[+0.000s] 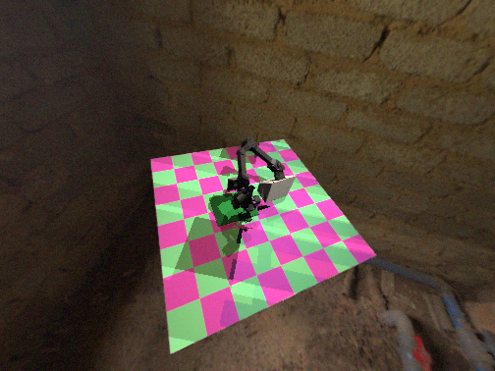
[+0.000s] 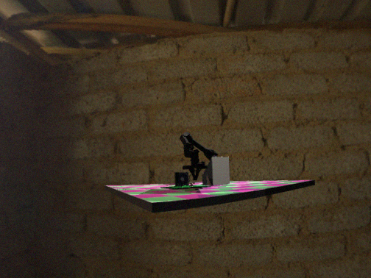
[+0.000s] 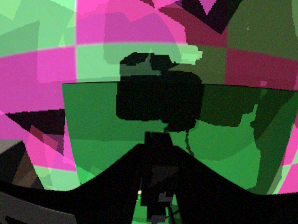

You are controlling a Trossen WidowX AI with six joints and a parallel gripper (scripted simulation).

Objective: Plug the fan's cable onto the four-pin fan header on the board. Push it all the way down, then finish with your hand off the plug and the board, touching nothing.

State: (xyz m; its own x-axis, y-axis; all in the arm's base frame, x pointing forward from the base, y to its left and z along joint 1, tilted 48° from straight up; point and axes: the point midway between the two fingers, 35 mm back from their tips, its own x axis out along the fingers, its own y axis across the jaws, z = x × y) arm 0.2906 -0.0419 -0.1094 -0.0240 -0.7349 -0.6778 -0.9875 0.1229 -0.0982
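My gripper tip is now 4 cm short of the green board, 9 cm to the left of it and 8 cm above it. Round my gripper tip: dark plug 1 cm to the right, 1 cm above; then black fan 4 cm behind, 23 cm to the right, 1 cm below.
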